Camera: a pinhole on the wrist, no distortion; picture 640 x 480 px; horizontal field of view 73.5 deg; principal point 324.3 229.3 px. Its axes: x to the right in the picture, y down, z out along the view. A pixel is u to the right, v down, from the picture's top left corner.
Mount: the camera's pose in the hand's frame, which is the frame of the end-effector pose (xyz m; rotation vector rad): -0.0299 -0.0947 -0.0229 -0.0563 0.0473 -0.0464
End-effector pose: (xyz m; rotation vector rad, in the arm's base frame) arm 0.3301 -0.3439 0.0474 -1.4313 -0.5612 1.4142
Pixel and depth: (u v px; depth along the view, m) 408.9 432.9 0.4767
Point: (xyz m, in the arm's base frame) -0.1011 -0.1784 -0.0473
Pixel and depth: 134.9 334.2 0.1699
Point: 0.1863 -0.3623 0.1540
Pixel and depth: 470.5 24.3 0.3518
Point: 0.1207 -0.0544 0.2806
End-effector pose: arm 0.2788 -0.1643 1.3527 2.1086 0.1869 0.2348
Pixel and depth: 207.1 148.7 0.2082
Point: 0.2439 -0.2764 1.1463
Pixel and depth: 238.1 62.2 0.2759
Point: 0.2601 -0.3013 1.0548
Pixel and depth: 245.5 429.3 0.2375
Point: 0.2754 -0.3661 1.2666
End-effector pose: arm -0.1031 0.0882 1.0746 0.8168 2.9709 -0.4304
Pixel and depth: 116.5 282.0 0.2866
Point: -0.0016 -0.0912 0.8428
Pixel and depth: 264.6 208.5 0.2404
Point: -0.1139 -0.0727 0.8928
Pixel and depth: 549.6 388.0 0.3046
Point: -0.2301 0.1122 0.7957
